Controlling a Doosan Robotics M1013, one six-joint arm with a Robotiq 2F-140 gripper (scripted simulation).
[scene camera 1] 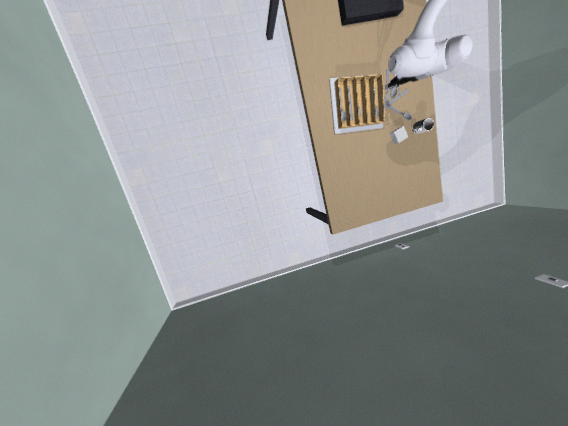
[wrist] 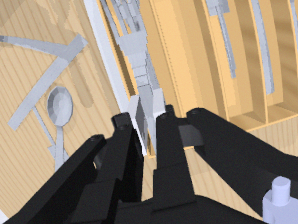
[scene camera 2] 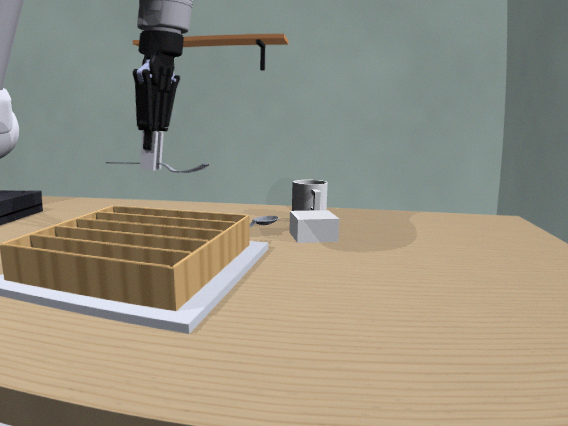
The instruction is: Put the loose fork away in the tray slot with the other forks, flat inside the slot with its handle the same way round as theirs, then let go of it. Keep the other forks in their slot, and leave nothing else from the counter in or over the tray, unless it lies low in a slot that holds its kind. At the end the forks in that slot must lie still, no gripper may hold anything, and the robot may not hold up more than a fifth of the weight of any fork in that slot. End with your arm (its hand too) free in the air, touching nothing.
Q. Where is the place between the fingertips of my gripper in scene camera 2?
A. At 150, 168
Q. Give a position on a white block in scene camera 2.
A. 305, 226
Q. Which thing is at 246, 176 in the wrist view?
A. My gripper.
